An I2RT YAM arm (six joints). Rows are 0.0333 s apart.
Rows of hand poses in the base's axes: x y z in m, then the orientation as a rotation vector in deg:
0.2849 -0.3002 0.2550 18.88 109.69 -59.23
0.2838 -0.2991 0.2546 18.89 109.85 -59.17
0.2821 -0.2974 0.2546 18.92 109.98 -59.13
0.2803 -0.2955 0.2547 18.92 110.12 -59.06
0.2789 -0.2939 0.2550 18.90 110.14 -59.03
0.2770 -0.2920 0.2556 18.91 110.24 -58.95
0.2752 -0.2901 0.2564 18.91 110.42 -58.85
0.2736 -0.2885 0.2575 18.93 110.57 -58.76
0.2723 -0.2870 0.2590 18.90 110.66 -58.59
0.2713 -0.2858 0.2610 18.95 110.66 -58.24
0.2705 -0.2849 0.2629 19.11 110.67 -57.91
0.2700 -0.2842 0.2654 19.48 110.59 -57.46
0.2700 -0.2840 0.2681 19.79 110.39 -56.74
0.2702 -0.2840 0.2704 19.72 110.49 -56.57
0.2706 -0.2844 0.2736 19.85 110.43 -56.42
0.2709 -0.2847 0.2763 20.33 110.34 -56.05
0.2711 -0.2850 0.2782 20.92 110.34 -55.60
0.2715 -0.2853 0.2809 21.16 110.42 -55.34
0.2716 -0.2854 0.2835 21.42 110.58 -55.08
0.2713 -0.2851 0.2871 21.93 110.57 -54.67
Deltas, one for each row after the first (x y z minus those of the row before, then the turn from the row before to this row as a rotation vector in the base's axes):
-0.0011 0.0011 -0.0004 0.11 0.11 0.00
-0.0017 0.0017 0.0000 0.09 0.09 -0.02
-0.0018 0.0019 0.0001 0.10 0.09 0.01
-0.0014 0.0016 0.0003 0.02 0.01 0.03
-0.0019 0.0019 0.0006 0.09 0.05 0.02
-0.0018 0.0019 0.0008 0.13 0.12 0.02
-0.0016 0.0016 0.0011 0.12 0.09 0.01
-0.0013 0.0015 0.0015 0.13 0.02 0.09
-0.0010 0.0012 0.0020 0.22 -0.14 0.14
-0.0008 0.0009 0.0019 0.26 -0.15 0.05
-0.0005 0.0007 0.0025 0.37 -0.32 -0.01
0.0000 0.0002 0.0027 0.46 -0.51 0.18
0.0002 0.0000 0.0023 0.11 0.04 0.12
0.0004 -0.0004 0.0032 0.11 -0.14 -0.01
0.0003 -0.0003 0.0027 0.37 -0.32 -0.13
0.0002 -0.0003 0.0019 0.50 -0.30 -0.18
0.0004 -0.0003 0.0027 0.28 -0.08 -0.04
0.0001 -0.0001 0.0026 0.32 -0.02 -0.07
-0.0003 0.0003 0.0036 0.44 -0.27 -0.15

